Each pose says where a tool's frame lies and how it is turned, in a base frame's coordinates. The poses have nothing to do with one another.
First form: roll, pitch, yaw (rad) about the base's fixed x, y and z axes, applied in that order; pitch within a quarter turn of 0, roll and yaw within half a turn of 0; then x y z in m.
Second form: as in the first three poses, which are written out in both.
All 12 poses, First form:
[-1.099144, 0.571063, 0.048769, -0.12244, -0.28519, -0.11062]
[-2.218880, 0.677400, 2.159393, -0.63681, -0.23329, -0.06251]
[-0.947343, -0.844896, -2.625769, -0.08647, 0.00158, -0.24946]
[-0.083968, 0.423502, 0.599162, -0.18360, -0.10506, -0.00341]
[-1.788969, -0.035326, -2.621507, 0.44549, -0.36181, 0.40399]
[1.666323, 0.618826, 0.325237, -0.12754, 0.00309, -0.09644]
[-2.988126, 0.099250, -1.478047, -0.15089, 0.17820, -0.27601]
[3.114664, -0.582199, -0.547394, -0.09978, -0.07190, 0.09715]
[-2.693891, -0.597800, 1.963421, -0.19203, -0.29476, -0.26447]
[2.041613, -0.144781, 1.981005, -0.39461, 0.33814, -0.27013]
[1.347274, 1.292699, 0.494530, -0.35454, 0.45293, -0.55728]
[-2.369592, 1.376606, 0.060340, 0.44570, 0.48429, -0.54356]
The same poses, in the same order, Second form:
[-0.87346, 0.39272, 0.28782, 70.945, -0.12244, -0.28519, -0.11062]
[0.52983, 0.67641, -0.51162, 172.621, -0.63681, -0.23329, -0.06251]
[-0.45906, 0.30934, -0.83281, 176.999, -0.08647, 0.00158, -0.24946]
[-0.27659, 0.51537, 0.81110, 42.914, -0.18360, -0.10506, -0.00341]
[-0.21352, 0.75902, -0.61506, 163.024, 0.44549, -0.36181, 0.40399]
[0.89090, 0.42525, -0.15958, 96.076, -0.12754, 0.00309, -0.09644]
[-0.73647, 0.67631, -0.01508, 169.684, -0.15089, 0.17820, -0.27601]
[0.92490, -0.26369, 0.27392, 169.674, -0.09978, -0.07190, 0.09715]
[-0.49597, -0.86815, 0.01805, 138.218, -0.19203, -0.29476, -0.26447]
[0.51205, 0.71014, 0.48322, 152.905, -0.39461, 0.33814, -0.27013]
[0.51262, 0.80633, -0.29503, 91.644, -0.35454, 0.45293, -0.55728]
[-0.75089, 0.22604, 0.62054, 148.328, 0.44570, 0.48429, -0.54356]

